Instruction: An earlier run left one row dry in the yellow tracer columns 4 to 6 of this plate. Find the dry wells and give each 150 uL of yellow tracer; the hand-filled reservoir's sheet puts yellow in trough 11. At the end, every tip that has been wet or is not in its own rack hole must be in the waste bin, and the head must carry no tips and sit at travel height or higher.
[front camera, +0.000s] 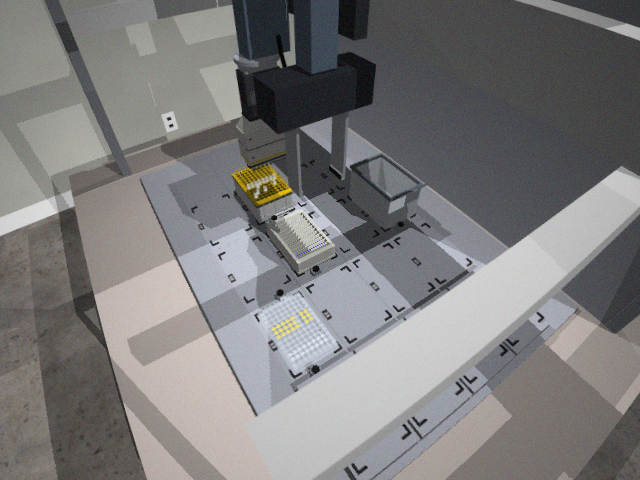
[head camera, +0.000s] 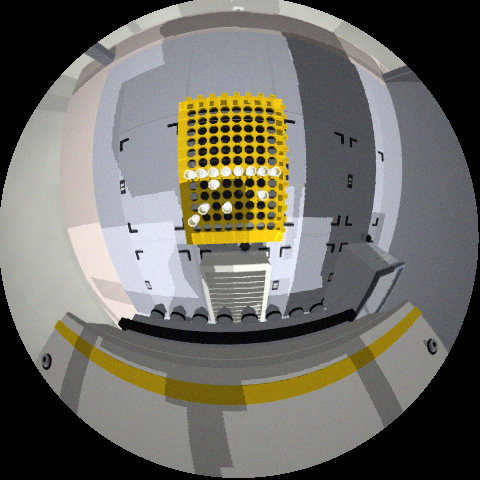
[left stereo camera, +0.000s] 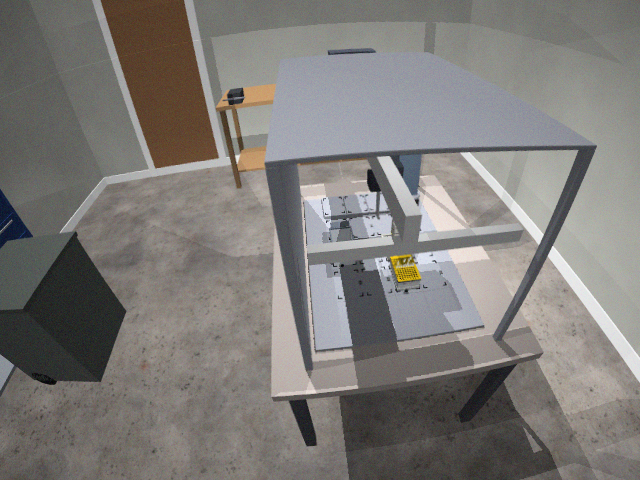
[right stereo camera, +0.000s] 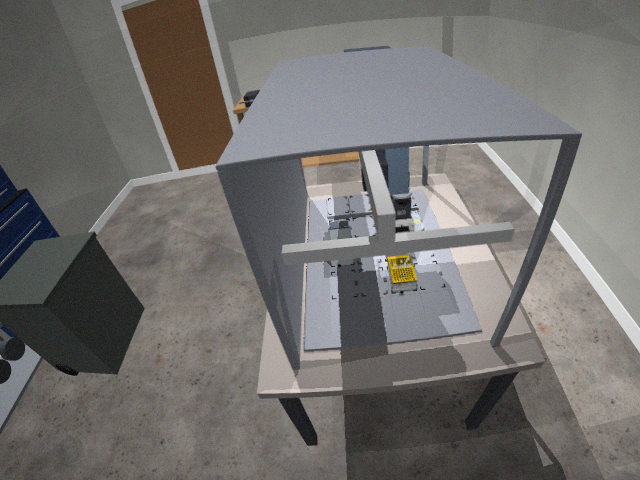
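The pipetting head (front camera: 262, 147) (head camera: 210, 425) hangs just above the far part of the yellow tip rack (front camera: 274, 198) (head camera: 237, 237) (left stereo camera: 405, 271) (right stereo camera: 402, 271). Its nozzles (head camera: 225, 315) show no tips. The rack holds one full line of eight white tips (head camera: 226, 171) and several scattered ones, some tilted; its other holes look empty. The plate (front camera: 310, 352) has yellow wells (front camera: 285, 328) split by one dry row. The reservoir (front camera: 326, 253) (head camera: 266, 285) has narrow troughs, with a blue line near its front end. The parked plate gripper (front camera: 319, 184) hangs beside the head, its fingers apart and empty.
The grey open-topped waste bin (front camera: 372, 198) (head camera: 345, 270) stands right of the rack and reservoir. A pale beam (front camera: 439, 330) crosses the front camera's foreground. A roof (left stereo camera: 403, 108) (right stereo camera: 398, 98) and posts enclose the deck. Black clamp knobs stand beside the labware.
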